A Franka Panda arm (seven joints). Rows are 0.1 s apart.
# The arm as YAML. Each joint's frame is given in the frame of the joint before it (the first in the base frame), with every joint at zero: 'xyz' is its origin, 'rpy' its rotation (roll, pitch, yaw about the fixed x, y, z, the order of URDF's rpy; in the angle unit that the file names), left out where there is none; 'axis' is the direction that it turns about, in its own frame. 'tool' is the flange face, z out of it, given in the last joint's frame.
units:
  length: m
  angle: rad
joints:
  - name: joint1
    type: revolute
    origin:
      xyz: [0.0, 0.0, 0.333]
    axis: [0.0, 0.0, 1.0]
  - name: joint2
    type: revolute
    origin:
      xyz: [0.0, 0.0, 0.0]
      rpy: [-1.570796, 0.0, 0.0]
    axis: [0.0, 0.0, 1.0]
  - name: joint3
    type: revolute
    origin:
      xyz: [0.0, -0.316, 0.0]
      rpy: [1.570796, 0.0, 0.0]
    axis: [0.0, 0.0, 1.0]
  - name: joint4
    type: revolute
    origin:
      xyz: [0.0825, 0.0, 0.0]
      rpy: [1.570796, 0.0, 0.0]
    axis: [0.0, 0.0, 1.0]
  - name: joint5
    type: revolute
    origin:
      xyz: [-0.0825, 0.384, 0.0]
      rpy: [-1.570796, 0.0, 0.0]
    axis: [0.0, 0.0, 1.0]
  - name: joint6
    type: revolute
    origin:
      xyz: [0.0, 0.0, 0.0]
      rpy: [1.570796, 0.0, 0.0]
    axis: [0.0, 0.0, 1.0]
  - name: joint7
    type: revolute
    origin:
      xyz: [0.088, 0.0, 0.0]
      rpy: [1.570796, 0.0, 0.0]
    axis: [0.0, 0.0, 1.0]
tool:
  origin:
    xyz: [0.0, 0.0, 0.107]
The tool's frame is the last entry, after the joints.
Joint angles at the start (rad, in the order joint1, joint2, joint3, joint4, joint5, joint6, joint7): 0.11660, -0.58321, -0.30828, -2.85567, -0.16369, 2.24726, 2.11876
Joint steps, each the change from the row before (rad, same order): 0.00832, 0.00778, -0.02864, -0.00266, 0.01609, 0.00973, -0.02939; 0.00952, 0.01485, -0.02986, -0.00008, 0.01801, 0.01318, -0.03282; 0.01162, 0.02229, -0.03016, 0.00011, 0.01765, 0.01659, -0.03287; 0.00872, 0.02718, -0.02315, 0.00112, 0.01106, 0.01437, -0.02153; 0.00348, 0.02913, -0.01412, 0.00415, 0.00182, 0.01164, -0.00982; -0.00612, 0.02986, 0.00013, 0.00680, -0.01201, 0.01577, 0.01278; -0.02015, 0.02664, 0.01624, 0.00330, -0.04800, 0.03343, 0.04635; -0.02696, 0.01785, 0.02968, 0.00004, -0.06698, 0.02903, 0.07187; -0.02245, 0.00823, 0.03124, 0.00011, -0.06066, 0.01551, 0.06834
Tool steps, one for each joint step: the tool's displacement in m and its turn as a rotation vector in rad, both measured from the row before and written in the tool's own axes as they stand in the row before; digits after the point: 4 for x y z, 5 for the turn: 0.0041, -0.0023, 0.0040, -0.01595, -0.02252, -0.00390; 0.0039, -0.0034, 0.0048, -0.01605, -0.02229, -0.00478; 0.0037, -0.0037, 0.0067, -0.01721, -0.01829, -0.00513; 0.0035, -0.0036, 0.0076, -0.01647, -0.00628, 0.00052; 0.0031, -0.0040, 0.0066, -0.01136, 0.00550, 0.00459; 0.0022, -0.0049, 0.0047, 0.00285, 0.01812, 0.01527; 0.0017, -0.0056, 0.0029, 0.03350, 0.03712, 0.02174; -0.0002, -0.0032, 0.0016, 0.04306, 0.04684, 0.02492; -0.0021, -0.0010, -0.0001, 0.03809, 0.04036, 0.01798
